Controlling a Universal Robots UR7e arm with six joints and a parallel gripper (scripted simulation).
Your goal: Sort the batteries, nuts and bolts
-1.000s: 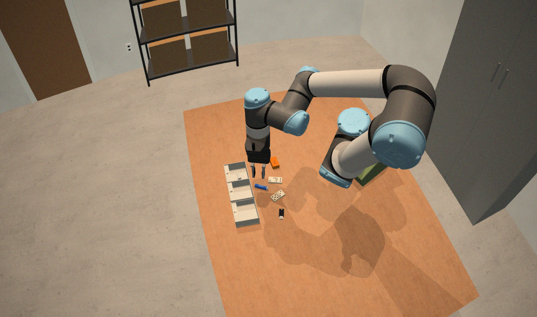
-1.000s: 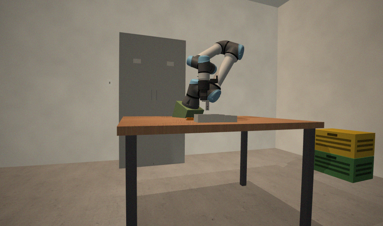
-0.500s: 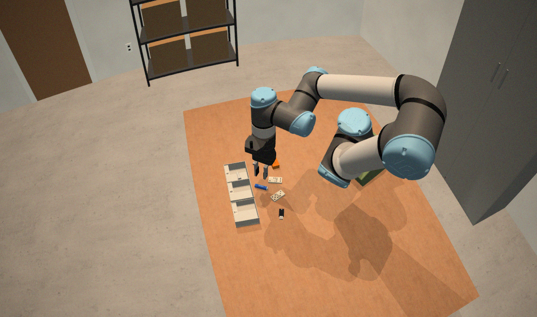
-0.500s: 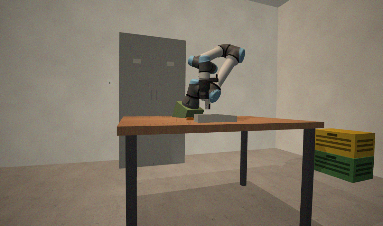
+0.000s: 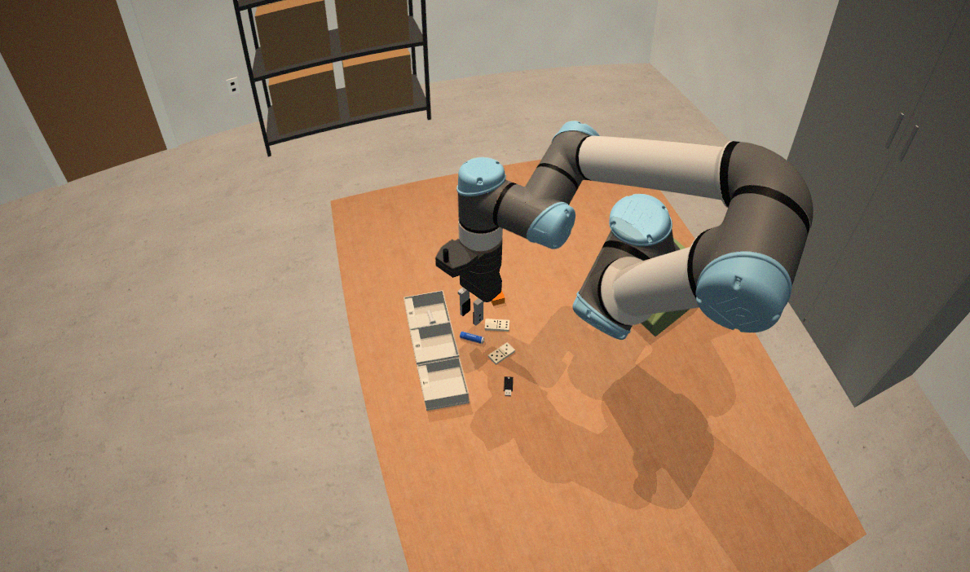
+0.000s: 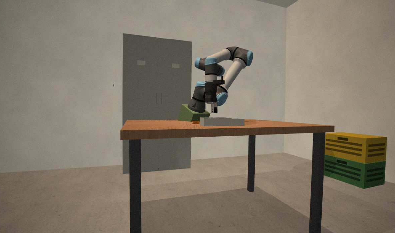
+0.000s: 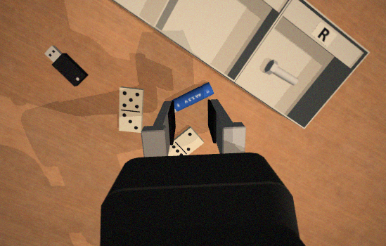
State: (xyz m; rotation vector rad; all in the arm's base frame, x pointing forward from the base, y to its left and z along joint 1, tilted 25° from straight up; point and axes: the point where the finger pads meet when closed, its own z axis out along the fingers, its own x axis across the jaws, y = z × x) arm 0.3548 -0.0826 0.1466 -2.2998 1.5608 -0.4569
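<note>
Now: hand 9 cm above the blue cylindrical battery. From my hand the other things lie so: grey bolt: 8 cm to the right, 8 cm below, 6 cm ahead; then orange 9 V battery: 9 cm to the right, 9 cm below, 9 cm behind; then grey bin row: 8 cm ahead, 7 cm below.
</note>
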